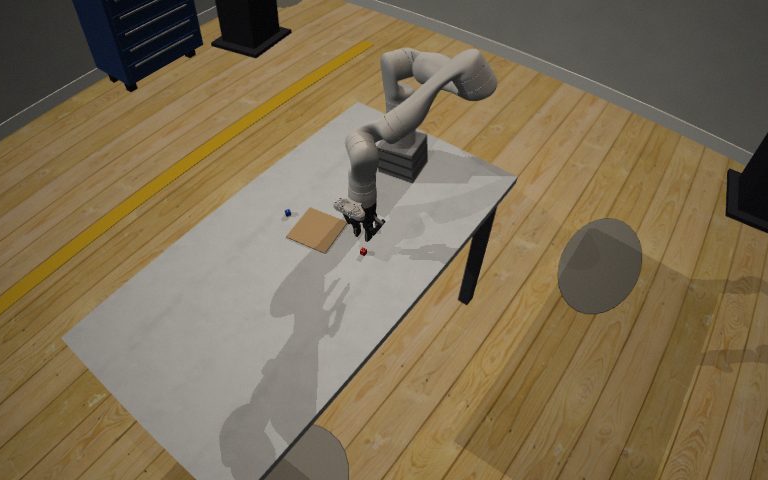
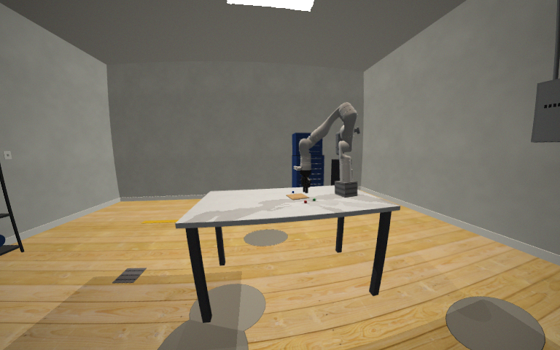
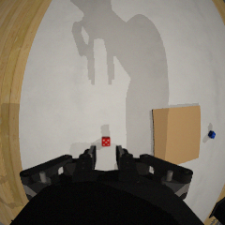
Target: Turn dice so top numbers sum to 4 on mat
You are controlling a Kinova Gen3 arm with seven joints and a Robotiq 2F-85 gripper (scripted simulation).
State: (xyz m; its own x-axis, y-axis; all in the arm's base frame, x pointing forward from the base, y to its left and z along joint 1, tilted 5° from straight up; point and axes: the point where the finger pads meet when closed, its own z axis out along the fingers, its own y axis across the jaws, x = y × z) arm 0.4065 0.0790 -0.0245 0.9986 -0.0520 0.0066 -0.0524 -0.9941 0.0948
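My gripper is now 9 cm above the red die. Round my hand: blue die 2 cm behind, 29 cm to the right, 9 cm below; tan mat 1 cm behind, 17 cm to the right, 9 cm below; green die 8 cm behind, 2 cm to the right, 9 cm below.
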